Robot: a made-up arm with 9 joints. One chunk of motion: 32 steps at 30 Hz.
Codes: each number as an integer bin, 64 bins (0 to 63) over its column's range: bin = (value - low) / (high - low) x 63, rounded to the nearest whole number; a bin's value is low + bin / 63 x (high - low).
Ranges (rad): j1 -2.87..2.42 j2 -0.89..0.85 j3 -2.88..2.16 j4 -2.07..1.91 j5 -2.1..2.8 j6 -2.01..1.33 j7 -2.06..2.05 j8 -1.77..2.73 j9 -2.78..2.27
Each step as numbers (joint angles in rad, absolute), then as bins.
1 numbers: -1.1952 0.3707 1.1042 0.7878 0.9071 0.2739 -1.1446 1.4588 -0.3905
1 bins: 20 46 50 45 39 43 14 45 30
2 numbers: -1.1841 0.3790 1.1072 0.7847 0.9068 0.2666 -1.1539 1.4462 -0.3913
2 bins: 20 46 50 45 39 43 14 45 30
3 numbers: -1.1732 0.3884 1.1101 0.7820 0.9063 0.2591 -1.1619 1.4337 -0.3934
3 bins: 20 46 50 45 39 43 14 45 30
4 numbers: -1.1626 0.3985 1.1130 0.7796 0.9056 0.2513 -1.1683 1.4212 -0.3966
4 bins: 20 47 50 45 39 43 14 45 30
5 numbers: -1.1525 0.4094 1.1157 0.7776 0.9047 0.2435 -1.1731 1.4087 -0.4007
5 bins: 20 47 50 45 39 43 14 45 30
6 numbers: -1.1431 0.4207 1.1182 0.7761 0.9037 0.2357 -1.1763 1.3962 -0.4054
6 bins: 21 47 50 45 39 42 14 44 30
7 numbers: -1.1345 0.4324 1.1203 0.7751 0.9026 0.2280 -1.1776 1.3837 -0.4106
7 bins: 21 48 50 45 39 42 14 44 30
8 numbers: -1.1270 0.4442 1.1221 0.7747 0.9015 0.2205 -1.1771 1.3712 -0.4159
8 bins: 21 48 50 45 39 42 14 44 29
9 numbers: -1.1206 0.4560 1.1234 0.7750 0.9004 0.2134 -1.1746 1.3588 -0.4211
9 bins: 21 49 50 45 39 42 14 44 29
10 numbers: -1.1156 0.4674 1.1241 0.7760 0.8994 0.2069 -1.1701 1.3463 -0.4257
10 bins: 21 49 50 45 39 42 14 44 29
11 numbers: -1.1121 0.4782 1.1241 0.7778 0.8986 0.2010 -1.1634 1.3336 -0.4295
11 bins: 21 50 50 45 39 42 14 43 29
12 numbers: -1.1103 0.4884 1.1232 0.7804 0.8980 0.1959 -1.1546 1.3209 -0.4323
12 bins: 21 50 50 45 39 42 14 43 29
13 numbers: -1.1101 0.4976 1.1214 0.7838 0.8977 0.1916 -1.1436 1.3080 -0.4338
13 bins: 21 50 50 45 39 42 14 43 29
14 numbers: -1.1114 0.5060 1.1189 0.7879 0.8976 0.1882 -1.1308 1.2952 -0.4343
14 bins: 21 51 50 45 39 41 14 43 29
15 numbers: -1.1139 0.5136 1.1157 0.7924 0.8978 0.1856 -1.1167 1.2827 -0.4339
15 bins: 21 51 50 45 39 41 14 43 29
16 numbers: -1.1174 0.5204 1.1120 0.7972 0.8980 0.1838 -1.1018 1.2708 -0.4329
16 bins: 21 51 50 45 39 41 15 43 29
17 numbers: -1.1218 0.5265 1.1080 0.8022 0.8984 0.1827 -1.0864 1.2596 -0.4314
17 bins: 21 51 50 45 39 41 15 42 29
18 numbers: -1.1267 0.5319 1.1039 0.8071 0.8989 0.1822 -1.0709 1.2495 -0.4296
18 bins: 21 51 50 46 39 41 15 42 29
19 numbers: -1.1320 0.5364 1.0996 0.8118 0.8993 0.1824 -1.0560 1.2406 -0.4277
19 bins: 21 52 50 46 39 41 15 42 29
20 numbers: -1.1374 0.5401 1.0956 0.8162 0.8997 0.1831 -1.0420 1.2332 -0.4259
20 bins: 21 52 50 46 39 41 16 42 29
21 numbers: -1.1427 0.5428 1.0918 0.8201 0.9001 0.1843 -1.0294 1.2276 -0.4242
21 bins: 21 52 50 46 39 41 16 42 29
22 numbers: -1.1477 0.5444 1.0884 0.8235 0.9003 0.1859 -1.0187 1.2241 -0.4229
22 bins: 21 52 50 46 39 41 16 42 29
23 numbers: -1.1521 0.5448 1.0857 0.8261 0.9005 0.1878 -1.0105 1.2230 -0.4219
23 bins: 20 52 50 46 39 41 16 42 29
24 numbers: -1.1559 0.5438 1.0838 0.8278 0.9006 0.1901 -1.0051 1.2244 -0.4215
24 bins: 20 52 50 46 39 41 16 42 29
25 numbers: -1.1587 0.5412 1.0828 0.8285 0.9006 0.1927 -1.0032 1.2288 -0.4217
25 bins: 20 52 50 46 39 42 16 42 29
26 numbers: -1.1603 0.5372 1.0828 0.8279 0.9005 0.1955 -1.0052 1.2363 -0.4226
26 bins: 20 52 50 46 39 42 16 42 29
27 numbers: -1.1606 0.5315 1.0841 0.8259 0.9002 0.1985 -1.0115 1.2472 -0.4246
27 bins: 20 51 50 46 39 42 16 42 29
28 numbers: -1.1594 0.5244 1.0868 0.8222 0.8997 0.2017 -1.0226 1.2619 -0.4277
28 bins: 20 51 50 46 39 42 16 42 29
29 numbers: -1.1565 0.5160 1.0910 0.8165 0.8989 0.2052 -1.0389 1.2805 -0.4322
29 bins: 20 51 50 46 39 42 16 43 29
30 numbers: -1.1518 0.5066 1.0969 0.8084 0.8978 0.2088 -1.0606 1.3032 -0.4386
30 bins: 20 51 50 46 39 42 15 43 29
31 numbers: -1.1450 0.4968 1.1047 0.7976 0.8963 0.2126 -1.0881 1.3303 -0.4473
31 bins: 21 50 50 45 39 42 15 43 29
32 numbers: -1.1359 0.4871 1.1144 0.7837 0.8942 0.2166 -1.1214 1.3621 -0.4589
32 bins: 21 50 50 45 38 42 14 44 29
